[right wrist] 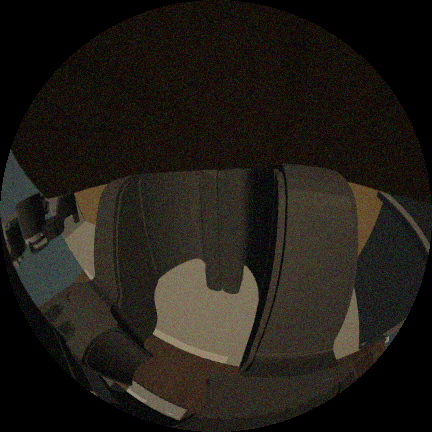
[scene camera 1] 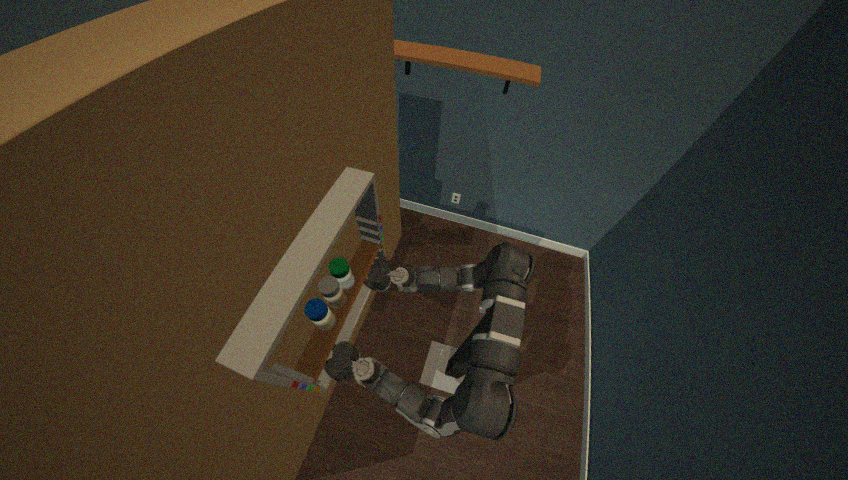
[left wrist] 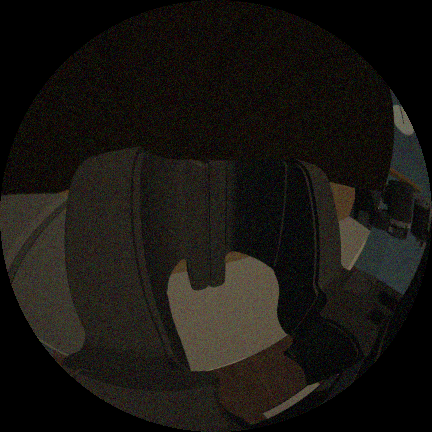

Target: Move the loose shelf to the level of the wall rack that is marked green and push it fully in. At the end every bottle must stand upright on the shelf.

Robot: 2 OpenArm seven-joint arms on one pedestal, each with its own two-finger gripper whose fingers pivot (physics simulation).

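Observation:
The loose brown shelf (scene camera 1: 310,352) lies inside the white wall rack (scene camera 1: 297,267) (left wrist: 230,320) (right wrist: 205,315). Its dark near side fills the upper part of both wrist views. Green marks (scene camera 1: 310,388) show among the coloured marks on the rack's side; I cannot tell which level the shelf is at or how deep it sits. Bottles with a green cap (scene camera 1: 340,272), a grey cap (scene camera 1: 330,290) and a blue cap (scene camera 1: 318,313) stand upright on it. My left gripper (left wrist: 209,287) and right gripper (right wrist: 223,291) are shut and empty, close to the shelf's near side, their fingertips hidden in the scene view.
The tan wall (scene camera 1: 178,178) surrounds the rack. A wooden wall ledge (scene camera 1: 467,61) on black brackets is at the upper middle. The white pedestal base (scene camera 1: 436,359) stands on the brown floor (scene camera 1: 410,321) beneath the arms. Blue walls (scene camera 1: 684,297) rise at the right.

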